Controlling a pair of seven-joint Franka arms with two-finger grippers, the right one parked.
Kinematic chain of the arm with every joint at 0, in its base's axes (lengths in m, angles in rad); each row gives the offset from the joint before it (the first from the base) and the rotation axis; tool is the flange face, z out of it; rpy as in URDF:
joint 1: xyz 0 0 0.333 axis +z
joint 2: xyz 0 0 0 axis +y
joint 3: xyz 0 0 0.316 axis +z
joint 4: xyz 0.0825 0 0 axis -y
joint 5: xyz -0.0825 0 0.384 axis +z
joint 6: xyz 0 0 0 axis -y
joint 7: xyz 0.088 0 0 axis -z
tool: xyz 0 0 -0.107 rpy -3.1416 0 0
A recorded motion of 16 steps. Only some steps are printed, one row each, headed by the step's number.
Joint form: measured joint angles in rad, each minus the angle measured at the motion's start. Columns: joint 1, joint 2, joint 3, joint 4, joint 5, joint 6, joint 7.
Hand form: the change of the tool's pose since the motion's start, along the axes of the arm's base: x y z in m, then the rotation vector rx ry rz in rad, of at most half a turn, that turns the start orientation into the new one. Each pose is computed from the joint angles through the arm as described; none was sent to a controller.
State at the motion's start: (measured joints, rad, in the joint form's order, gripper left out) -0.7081 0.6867 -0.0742 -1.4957 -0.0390 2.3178 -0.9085
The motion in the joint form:
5: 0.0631 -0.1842 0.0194 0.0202 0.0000 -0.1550 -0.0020
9: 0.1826 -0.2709 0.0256 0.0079 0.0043 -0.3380 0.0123
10: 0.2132 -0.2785 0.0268 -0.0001 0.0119 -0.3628 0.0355
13: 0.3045 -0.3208 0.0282 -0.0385 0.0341 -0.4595 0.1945
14: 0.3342 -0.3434 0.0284 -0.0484 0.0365 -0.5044 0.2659
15: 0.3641 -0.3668 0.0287 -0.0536 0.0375 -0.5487 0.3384
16: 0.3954 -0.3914 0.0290 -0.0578 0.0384 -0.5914 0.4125
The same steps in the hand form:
5: 0.0286 0.0494 0.1263 -0.0196 -0.0480 0.0710
9: 0.0576 0.1348 0.1626 0.0575 0.0295 0.1683
10: 0.0653 0.1558 0.1615 0.0792 0.0434 0.1729
13: 0.0767 0.2212 0.1630 0.1482 0.1004 0.0942
14: 0.0766 0.2429 0.1696 0.1637 0.1248 0.0497
15: 0.0763 0.2642 0.1788 0.1728 0.1456 0.0050
16: 0.0753 0.2862 0.1894 0.1779 0.1638 -0.0396

